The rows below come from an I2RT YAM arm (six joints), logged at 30 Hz.
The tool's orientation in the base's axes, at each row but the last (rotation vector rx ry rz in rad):
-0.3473, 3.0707, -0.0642
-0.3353, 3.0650, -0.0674
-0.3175, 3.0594, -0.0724
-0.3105, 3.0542, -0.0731
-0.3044, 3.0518, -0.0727
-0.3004, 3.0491, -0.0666
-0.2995, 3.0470, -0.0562
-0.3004, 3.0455, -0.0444
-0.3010, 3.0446, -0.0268
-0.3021, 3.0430, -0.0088
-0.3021, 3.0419, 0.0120
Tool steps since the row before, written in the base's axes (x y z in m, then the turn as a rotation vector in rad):
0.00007, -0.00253, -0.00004, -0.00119, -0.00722, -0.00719
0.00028, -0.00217, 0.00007, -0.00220, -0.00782, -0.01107
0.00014, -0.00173, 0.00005, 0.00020, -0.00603, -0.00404
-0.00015, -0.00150, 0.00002, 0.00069, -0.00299, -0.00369
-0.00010, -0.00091, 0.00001, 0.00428, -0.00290, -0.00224
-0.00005, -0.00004, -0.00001, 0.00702, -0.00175, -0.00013
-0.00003, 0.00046, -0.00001, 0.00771, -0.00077, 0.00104
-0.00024, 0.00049, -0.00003, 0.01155, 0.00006, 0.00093
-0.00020, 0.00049, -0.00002, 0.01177, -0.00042, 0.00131
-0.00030, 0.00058, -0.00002, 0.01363, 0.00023, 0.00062
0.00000, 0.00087, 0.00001, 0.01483, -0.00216, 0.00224
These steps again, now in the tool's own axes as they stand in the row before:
0.00050, -0.00248, 0.00013, 0.00310, -0.00643, 0.00737
0.00019, -0.00218, 0.00003, 0.00442, -0.00661, 0.01120
0.00022, -0.00172, 0.00003, 0.00129, -0.00572, 0.00428
0.00045, -0.00144, 0.00003, 0.00017, -0.00286, 0.00385
0.00028, -0.00087, 0.00002, -0.00345, -0.00355, 0.00268
0.00006, -0.00003, 0.00001, -0.00651, -0.00306, 0.00076
-0.00006, 0.00046, -0.00001, -0.00747, -0.00229, -0.00038
0.00014, 0.00053, 0.00000, -0.01137, -0.00221, 0.00003
0.00010, 0.00052, 0.00000, -0.01153, -0.00274, -0.00032
0.00018, 0.00063, 0.00000, -0.01341, -0.00246, 0.00052
-0.00017, 0.00085, 0.00000, -0.01425, -0.00504, -0.00103

